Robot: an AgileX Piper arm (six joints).
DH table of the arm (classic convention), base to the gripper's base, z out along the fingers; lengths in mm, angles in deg. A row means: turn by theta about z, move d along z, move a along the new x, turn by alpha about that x. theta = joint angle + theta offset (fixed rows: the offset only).
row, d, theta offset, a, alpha
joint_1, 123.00, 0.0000, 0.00, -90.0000
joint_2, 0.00, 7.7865, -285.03, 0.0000
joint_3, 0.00, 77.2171, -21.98, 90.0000
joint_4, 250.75, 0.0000, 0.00, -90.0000
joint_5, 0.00, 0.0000, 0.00, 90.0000
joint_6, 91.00, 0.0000, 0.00, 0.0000
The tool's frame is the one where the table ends.
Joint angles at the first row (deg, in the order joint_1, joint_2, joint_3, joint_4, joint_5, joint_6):
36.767, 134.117, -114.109, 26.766, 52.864, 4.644
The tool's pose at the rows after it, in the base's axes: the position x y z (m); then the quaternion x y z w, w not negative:
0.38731 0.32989 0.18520 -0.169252 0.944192 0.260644 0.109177
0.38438 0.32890 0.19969 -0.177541 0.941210 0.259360 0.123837
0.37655 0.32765 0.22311 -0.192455 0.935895 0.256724 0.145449
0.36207 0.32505 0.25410 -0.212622 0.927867 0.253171 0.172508
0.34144 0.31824 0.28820 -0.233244 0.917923 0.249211 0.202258
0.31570 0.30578 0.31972 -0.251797 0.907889 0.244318 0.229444
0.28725 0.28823 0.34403 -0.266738 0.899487 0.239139 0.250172
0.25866 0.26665 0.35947 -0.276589 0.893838 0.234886 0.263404
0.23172 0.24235 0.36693 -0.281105 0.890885 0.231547 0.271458
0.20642 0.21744 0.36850 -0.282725 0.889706 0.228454 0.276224
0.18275 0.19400 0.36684 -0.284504 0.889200 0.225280 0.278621
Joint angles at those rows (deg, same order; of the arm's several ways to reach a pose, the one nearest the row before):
36.802, 133.319, -114.100, 26.328, 52.752, 4.642
37.048, 131.492, -113.886, 25.262, 52.772, 4.644
37.699, 128.277, -113.142, 23.538, 52.884, 4.643
38.806, 123.551, -111.498, 21.305, 52.992, 4.638
40.105, 117.435, -108.477, 18.875, 52.834, 4.618
41.414, 110.283, -103.869, 16.492, 52.479, 4.595
42.574, 102.661, -97.935, 14.465, 52.031, 4.569
43.389, 94.975, -91.084, 13.047, 51.559, 4.546
43.733, 87.450, -83.812, 12.170, 51.077, 4.522
43.783, 80.228, -76.667, 11.579, 50.793, 4.517
43.784, 73.513, -70.289, 11.088, 51.038, 4.517

